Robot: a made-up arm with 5 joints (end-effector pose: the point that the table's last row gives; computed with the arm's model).
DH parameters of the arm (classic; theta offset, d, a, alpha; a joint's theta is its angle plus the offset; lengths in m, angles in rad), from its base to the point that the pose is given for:
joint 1: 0 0.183 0 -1.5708
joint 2: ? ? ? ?
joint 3: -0.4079 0 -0.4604 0
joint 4: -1.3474 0 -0.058 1.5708
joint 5: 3.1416 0.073 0 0
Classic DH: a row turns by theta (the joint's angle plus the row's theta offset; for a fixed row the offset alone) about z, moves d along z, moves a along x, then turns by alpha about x.
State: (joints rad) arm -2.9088 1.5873 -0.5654 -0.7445 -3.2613
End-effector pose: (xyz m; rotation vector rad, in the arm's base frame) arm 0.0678 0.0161 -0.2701 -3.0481 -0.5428 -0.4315
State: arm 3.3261 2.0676 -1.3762 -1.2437 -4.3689
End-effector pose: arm -0.0568 -0.0106 -0.4038 -2.1204 -1.8075 0.6847
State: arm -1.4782 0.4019 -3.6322 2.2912 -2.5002
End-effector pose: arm 0.0073 -0.0781 0.8155 1.9556 1.0964 -0.4622
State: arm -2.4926 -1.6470 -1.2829 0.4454 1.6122
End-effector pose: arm 0.1867 0.1416 0.7613 -0.3775 -0.7223 2.1628
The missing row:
joint 2: -1.3863 0 0.2289 0
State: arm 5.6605 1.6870 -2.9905 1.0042 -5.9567
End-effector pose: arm 0.6137 -0.4406 0.0423 2.7251 -1.4000 0.4569
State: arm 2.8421 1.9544 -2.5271 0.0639 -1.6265
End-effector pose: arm -0.5811 0.1794 -0.2977 1.7185 -2.1983 -0.5956
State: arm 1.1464 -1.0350 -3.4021 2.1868 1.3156
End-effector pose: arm -0.2518 -0.5572 0.4489 -0.9045 0.0767 -0.6333
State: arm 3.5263 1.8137 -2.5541 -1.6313 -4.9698
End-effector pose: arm -0.5521 -0.2235 -0.0817 -0.3879 -0.7744 1.6047
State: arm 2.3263 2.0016 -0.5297 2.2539 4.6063
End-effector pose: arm 0.1768 -0.1877 -0.0021 0.3183 -0.6927 -2.4026
